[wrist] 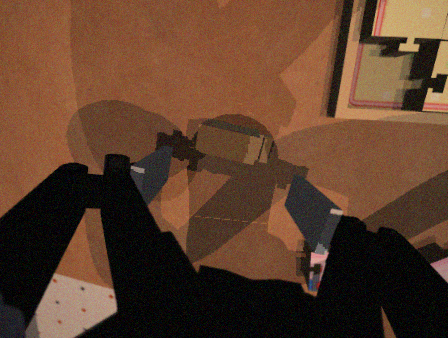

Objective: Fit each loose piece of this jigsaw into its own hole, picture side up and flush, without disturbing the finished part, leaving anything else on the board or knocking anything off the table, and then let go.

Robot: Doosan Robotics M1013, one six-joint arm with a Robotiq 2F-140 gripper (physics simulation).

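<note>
A loose tan jigsaw piece (222, 143) stands on its edge on the table, in shadow, near the middle of the wrist view. Its lighter right end shows a narrow gap, and its picture side cannot be made out. My gripper (230, 177) is open, its fingers wide apart towards the left and right of the piece, with nothing held. The jigsaw board (342, 95) is cut off at the top right. Its near left corner shows a sunken, pink-edged hole (382, 75) beside raised pieces with cream faces.
A white block with small red and dark dots (75, 305) lies at the lower left, partly behind the gripper linkage. A small pink and blue item (317, 265) shows beside the right finger. Part of a pink item (442, 270) shows at the right edge. Gripper shadows cross the brown table (130, 60).
</note>
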